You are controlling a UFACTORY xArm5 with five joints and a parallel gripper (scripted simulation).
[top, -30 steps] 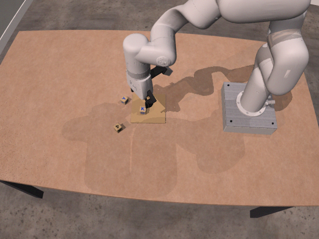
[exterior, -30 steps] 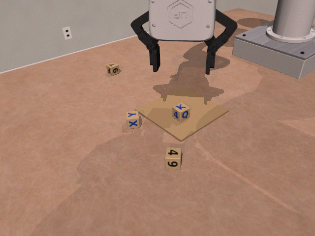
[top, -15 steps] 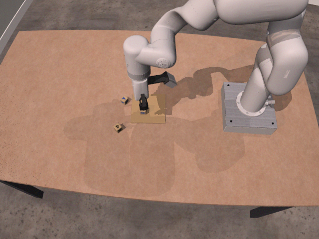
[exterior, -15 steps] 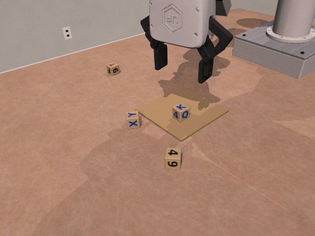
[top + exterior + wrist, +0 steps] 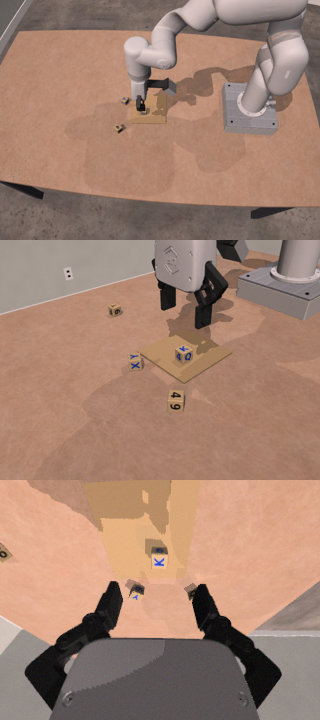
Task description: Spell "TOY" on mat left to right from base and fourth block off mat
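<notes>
The O block is 9 cm below my hand. From my hand the other things lie so: tan mat 10 cm below, 2 cm to the right, 2 cm behind; T block 28 cm to the right, 9 cm below, 3 cm behind.
</notes>
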